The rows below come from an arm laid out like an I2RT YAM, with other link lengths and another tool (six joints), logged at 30 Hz.
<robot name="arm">
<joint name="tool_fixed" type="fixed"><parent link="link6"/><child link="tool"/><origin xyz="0.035 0.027 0.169" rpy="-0.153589 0 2.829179"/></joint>
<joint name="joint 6" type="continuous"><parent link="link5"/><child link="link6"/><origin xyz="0.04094 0 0.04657" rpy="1.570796 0 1.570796"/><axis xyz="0 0 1"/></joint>
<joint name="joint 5" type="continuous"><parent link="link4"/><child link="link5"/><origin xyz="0.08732 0.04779 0.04" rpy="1.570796 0 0"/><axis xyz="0 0 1"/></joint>
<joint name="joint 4" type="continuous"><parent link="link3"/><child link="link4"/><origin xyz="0.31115 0.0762 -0.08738"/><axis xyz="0 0 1"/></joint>
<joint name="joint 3" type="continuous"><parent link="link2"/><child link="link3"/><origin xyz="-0.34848 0 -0.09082" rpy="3.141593 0 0"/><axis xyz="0 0 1"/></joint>
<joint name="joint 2" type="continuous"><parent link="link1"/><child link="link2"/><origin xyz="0.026 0.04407 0.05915" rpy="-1.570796 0 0"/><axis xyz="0 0 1"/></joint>
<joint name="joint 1" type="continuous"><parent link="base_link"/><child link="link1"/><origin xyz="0 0 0.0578"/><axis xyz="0 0 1"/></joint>
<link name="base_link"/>
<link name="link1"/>
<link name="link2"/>
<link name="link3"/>
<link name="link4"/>
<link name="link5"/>
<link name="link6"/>
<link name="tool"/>
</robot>
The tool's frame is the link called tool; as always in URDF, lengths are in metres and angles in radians. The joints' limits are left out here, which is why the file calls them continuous.
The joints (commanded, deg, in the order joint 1, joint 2, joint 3, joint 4, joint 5, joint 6), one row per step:
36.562, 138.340, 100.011, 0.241, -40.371, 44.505
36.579, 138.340, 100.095, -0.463, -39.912, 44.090
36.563, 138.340, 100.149, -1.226, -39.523, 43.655
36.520, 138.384, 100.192, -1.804, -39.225, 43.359
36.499, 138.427, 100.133, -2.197, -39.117, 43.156
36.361, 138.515, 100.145, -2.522, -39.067, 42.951
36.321, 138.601, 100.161, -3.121, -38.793, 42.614
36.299, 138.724, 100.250, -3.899, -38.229, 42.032
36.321, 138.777, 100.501, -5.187, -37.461, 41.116
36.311, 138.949, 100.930, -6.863, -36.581, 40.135
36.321, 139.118, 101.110, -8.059, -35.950, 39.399
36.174, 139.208, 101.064, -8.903, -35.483, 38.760
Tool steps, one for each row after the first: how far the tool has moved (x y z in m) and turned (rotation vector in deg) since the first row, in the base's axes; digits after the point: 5 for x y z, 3 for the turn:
0.00008, -0.00160, -0.00216, -0.639, -0.035, -0.146
-0.00005, -0.00368, -0.00464, -1.301, 0.010, -0.252
0.00006, -0.00559, -0.00703, -1.829, 0.107, -0.377
-0.00068, -0.00702, -0.00939, -2.200, 0.287, -0.377
-0.00004, -0.00911, -0.01145, -2.485, 0.415, -0.447
-0.00032, -0.01120, -0.01458, -3.060, 0.559, -0.519
0.00004, -0.01379, -0.01856, -3.903, 0.497, -0.662
0.00018, -0.01685, -0.02216, -5.062, 0.294, -0.722
0.00041, -0.02088, -0.02701, -6.499, 0.261, -0.822
-0.00034, -0.02421, -0.03198, -7.641, 0.345, -0.829
-0.00017, -0.02869, -0.03647, -8.562, 0.422, -0.918

